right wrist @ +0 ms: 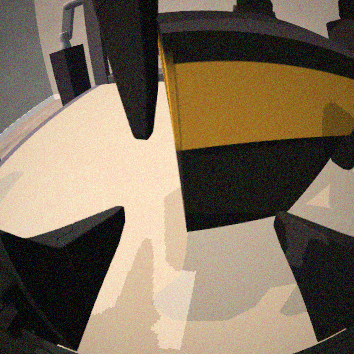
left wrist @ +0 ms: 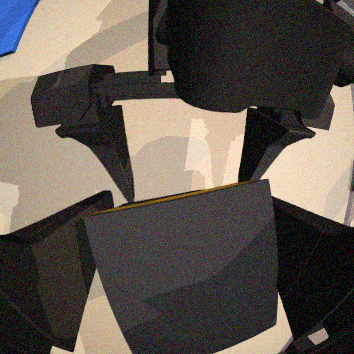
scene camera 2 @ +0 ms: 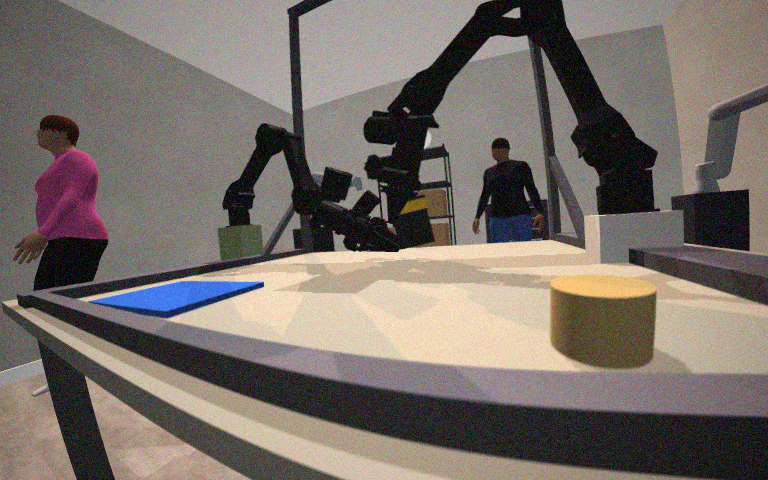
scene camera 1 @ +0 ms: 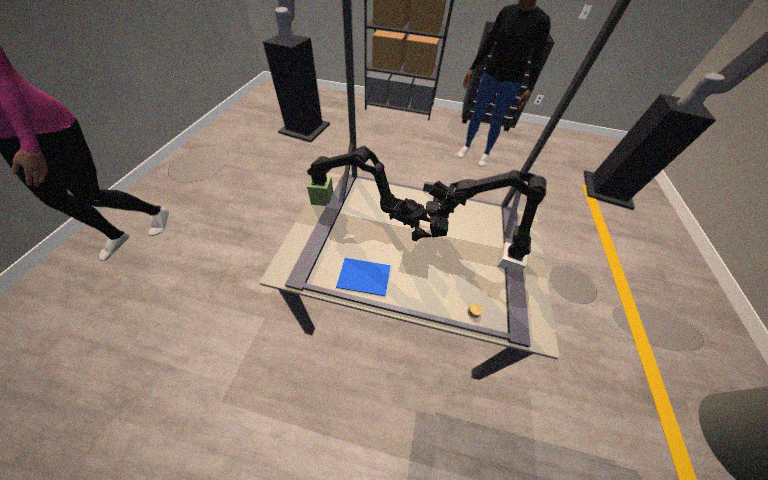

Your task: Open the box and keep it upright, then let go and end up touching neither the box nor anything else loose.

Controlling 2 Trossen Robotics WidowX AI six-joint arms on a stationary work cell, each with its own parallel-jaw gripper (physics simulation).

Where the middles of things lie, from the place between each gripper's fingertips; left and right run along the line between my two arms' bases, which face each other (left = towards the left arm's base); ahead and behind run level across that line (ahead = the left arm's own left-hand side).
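My left hand is 340 mm short of the flat blue square (scene camera 2: 165, 301), 190 mm to the left of it and 80 mm above it. Counted from my left hand, the white base (scene camera 2: 661, 231) is 400 mm to the left and 40 mm below, and the yellow cylinder (scene camera 2: 605, 321) is 280 mm to the left, 310 mm ahead and 70 mm below.
Counted from my right hand: white base, 39 cm to the left, 2 cm ahead, 1 cm above; yellow cylinder, 28 cm to the left, 33 cm ahead, 1 cm below; flat blue square, 20 cm to the right, 36 cm ahead, 3 cm below.
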